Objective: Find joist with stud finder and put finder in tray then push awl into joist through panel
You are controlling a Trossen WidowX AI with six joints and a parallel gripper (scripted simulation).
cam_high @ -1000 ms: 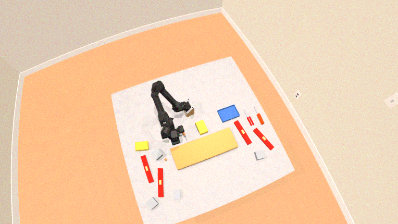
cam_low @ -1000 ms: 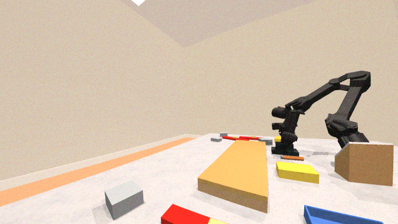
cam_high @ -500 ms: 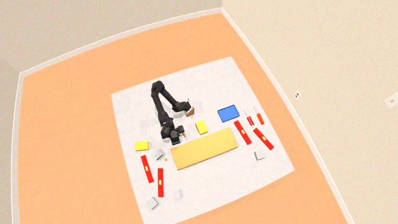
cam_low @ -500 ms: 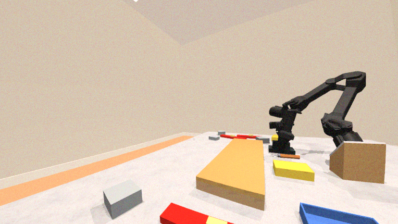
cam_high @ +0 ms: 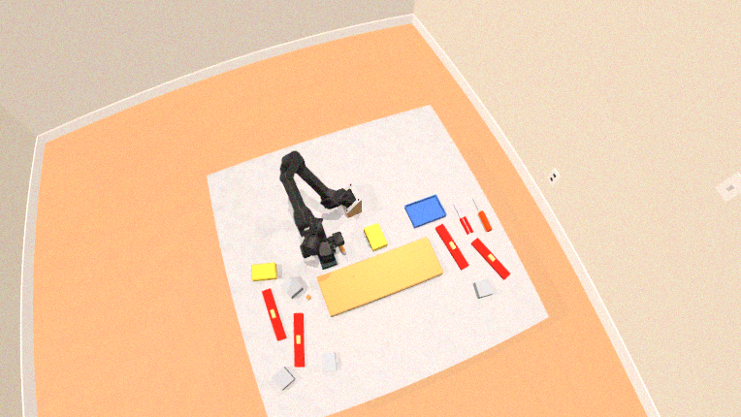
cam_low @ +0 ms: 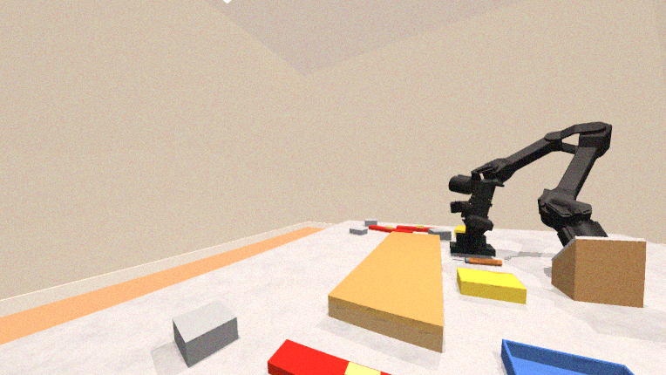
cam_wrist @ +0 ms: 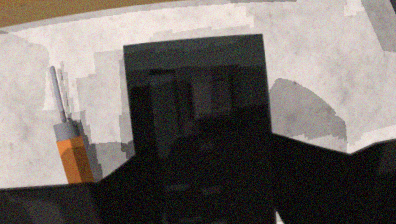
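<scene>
My gripper tip is 10 mm short of the awl, 80 mm to the right of it and 30 mm above it. From my gripper tip the other things lie so: stud finder (10 mm ahead, 20 mm above); then indicator square (20 mm ahead, 30 mm above); then small orange cube (140 mm ahead, 140 mm to the right, 30 mm below).
</scene>
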